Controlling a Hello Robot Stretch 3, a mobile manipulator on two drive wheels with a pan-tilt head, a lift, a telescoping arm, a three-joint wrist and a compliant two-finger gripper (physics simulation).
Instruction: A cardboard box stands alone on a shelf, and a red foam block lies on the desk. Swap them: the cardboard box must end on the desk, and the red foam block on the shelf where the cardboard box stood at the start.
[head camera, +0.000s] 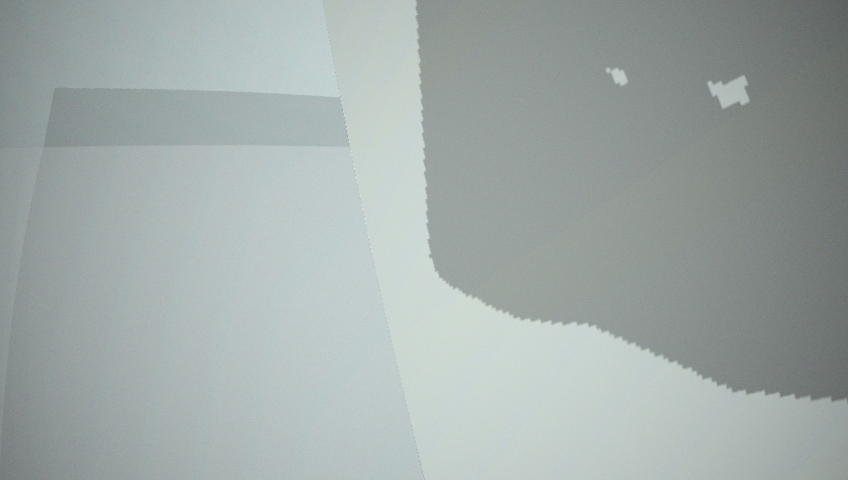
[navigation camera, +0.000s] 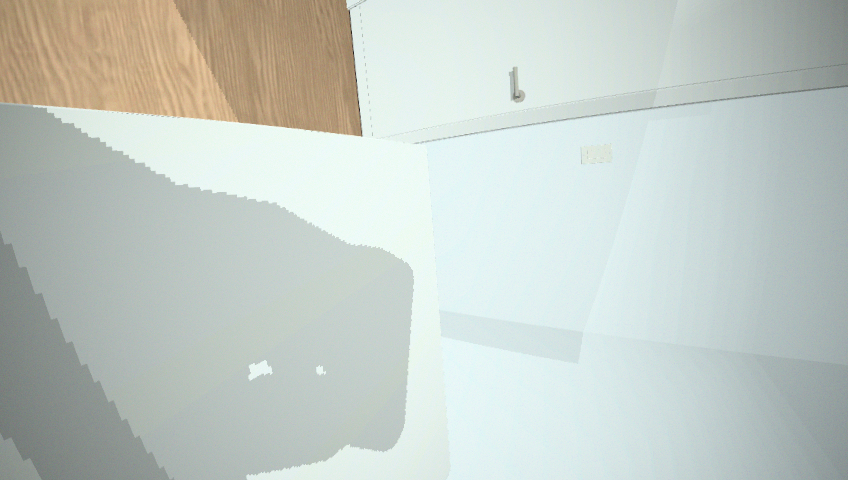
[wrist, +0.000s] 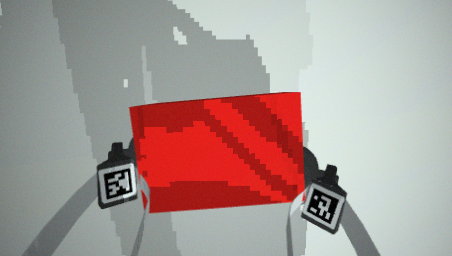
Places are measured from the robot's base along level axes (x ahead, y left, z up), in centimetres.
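Where they show: gripper, fingertip midpoint: (wrist: 224, 157).
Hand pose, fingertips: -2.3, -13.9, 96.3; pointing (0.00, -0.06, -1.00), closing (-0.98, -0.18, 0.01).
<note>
Things, the pixels of their top centre, and the offset from my fingertips, as dx, dy, dz. "pt": a spot on its surface instead. Level surfaces: height alone.
- red foam block, top centre: (wrist: 218, 158) +0.6, -1.4, +5.0
- metal handle, surface spot: (navigation camera: 516, 86) pt +118.6, +92.4, -3.6
- wood-grain floor, surface height: dz -96.3
- small switch plate, top centre: (navigation camera: 612, 152) +133.7, +65.0, +31.4
The red foam block (wrist: 220, 150) fills the middle of the wrist view, tilted slightly, with dark shadow stripes across its face. My gripper (wrist: 224, 157) is shut on it, one fingertip pressed against its left side and the other against its right side. A pale surface with grey shadows lies behind the block. The gripper and the block do not show in the head or navigation camera views. The cardboard box, the shelf and the desk do not show in any view.
In the navigation view, a white door (navigation camera: 452, 65) with a metal handle (navigation camera: 516, 86) stands at the top, beside a wood-grain floor (navigation camera: 285, 65). A small switch plate (navigation camera: 596, 154) is on the pale wall (navigation camera: 511, 237). Large shadows fall on pale walls in the head view.
</note>
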